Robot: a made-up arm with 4 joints. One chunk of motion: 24 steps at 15 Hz.
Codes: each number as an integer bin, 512 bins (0 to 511) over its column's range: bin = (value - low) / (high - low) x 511, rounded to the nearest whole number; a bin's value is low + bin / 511 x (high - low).
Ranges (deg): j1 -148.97..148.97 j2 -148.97..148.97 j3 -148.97..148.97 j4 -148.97..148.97
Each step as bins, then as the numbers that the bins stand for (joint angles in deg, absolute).
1 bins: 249 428 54 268
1 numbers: -3.79 100.58 -117.49 7.29
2 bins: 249 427 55 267
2 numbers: -3.79 99.99 -116.90 6.71
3 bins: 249 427 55 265
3 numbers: -3.79 99.99 -116.90 5.54
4 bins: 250 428 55 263
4 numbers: -3.21 100.58 -116.90 4.37
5 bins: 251 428 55 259
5 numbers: -2.62 100.58 -116.90 2.04
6 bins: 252 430 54 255
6 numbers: -2.04 101.74 -117.49 -0.29
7 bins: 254 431 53 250
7 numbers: -0.87 102.33 -118.07 -3.21
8 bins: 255 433 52 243
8 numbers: -0.29 103.49 -118.65 -7.29
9 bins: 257 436 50 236
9 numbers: 0.87 105.24 -119.82 -11.37
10 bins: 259 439 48 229
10 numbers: 2.04 106.99 -120.98 -15.45
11 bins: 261 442 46 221
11 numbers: 3.21 108.74 -122.15 -20.12
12 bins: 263 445 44 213
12 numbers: 4.37 110.49 -123.32 -24.78
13 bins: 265 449 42 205
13 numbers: 5.54 112.82 -124.48 -29.44
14 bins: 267 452 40 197
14 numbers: 6.71 114.57 -125.65 -34.11
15 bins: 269 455 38 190
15 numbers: 7.87 116.32 -126.81 -38.19
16 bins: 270 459 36 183
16 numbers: 8.45 118.65 -127.98 -42.27
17 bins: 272 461 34 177
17 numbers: 9.62 119.82 -129.15 -45.77
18 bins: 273 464 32 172
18 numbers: 10.20 121.57 -130.31 -48.68
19 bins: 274 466 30 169
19 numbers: 10.79 122.73 -131.48 -50.43
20 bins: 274 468 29 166
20 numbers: 10.79 123.90 -132.06 -52.18
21 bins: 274 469 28 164
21 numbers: 10.79 124.48 -132.64 -53.35
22 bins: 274 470 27 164
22 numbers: 10.79 125.06 -133.23 -53.35
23 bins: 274 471 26 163
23 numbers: 10.79 125.65 -133.81 -53.93
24 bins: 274 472 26 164
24 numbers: 10.79 126.23 -133.81 -53.35
